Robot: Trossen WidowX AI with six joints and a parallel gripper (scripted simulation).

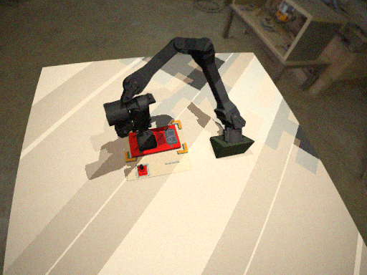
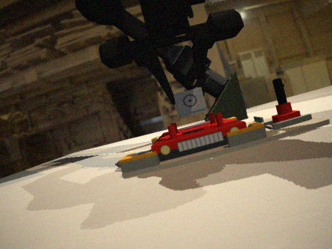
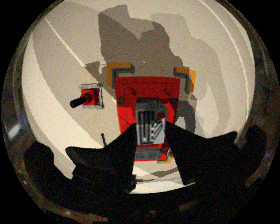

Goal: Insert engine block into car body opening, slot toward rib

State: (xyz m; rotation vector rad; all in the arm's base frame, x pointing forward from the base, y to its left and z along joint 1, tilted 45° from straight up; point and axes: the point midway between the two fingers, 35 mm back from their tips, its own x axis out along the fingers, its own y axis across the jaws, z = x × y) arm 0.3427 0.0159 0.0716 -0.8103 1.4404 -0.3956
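Right now my gripper tip is 1 cm short of the black peg, 12 cm to the right of it and 3 cm above it. From my gripper tip the other things lie so: grey engine block 1 cm below.
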